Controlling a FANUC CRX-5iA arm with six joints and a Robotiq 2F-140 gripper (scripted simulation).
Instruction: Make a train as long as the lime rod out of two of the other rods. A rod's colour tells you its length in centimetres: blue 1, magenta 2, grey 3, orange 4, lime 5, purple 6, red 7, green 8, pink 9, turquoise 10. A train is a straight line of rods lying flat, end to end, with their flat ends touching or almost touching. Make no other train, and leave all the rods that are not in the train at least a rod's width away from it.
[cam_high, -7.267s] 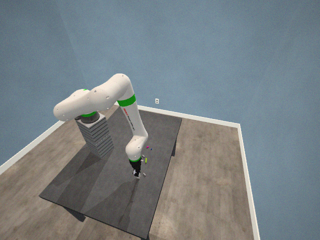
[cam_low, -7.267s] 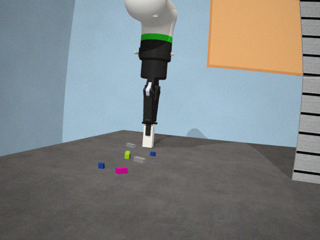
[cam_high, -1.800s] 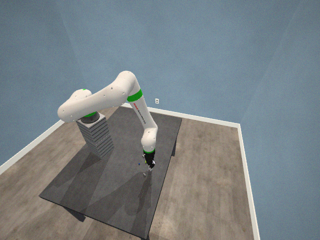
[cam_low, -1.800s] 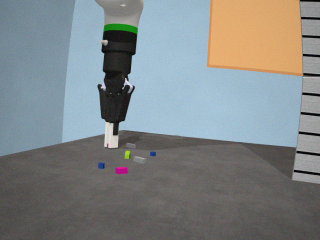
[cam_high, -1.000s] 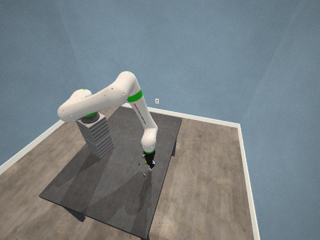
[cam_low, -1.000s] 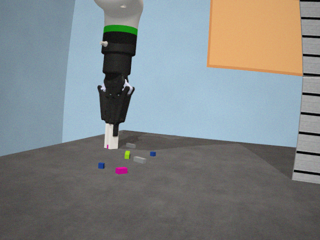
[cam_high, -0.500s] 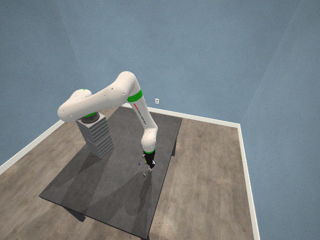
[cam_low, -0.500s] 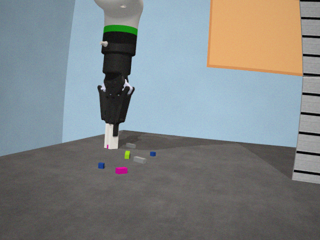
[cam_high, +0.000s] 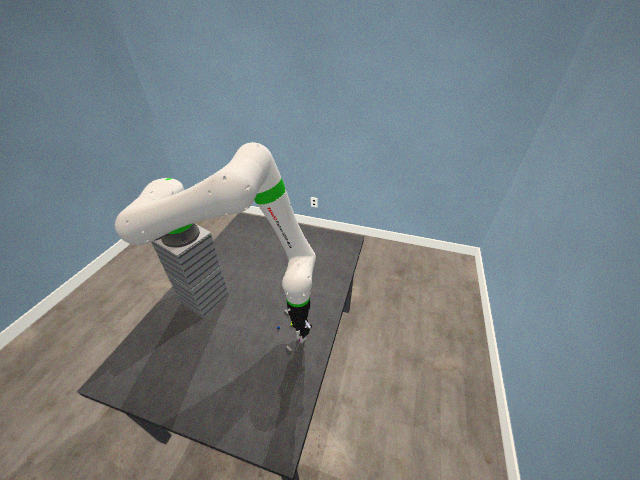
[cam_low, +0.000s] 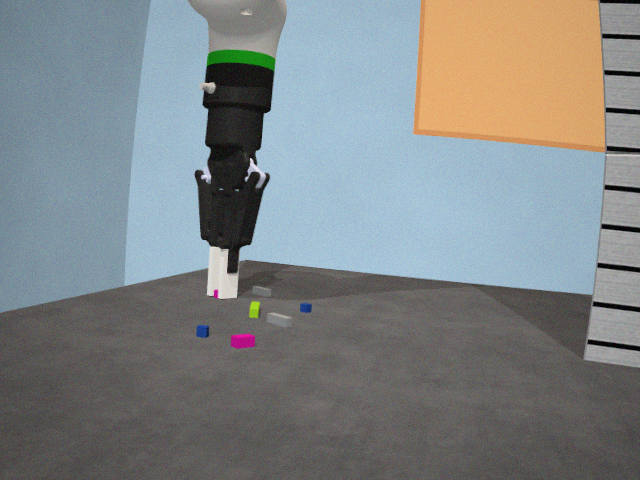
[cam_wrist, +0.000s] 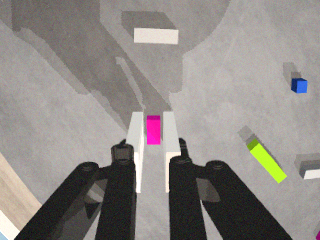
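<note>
The lime rod lies 90 mm to the left of my hand, 60 mm behind it and 30 mm below it.
</note>
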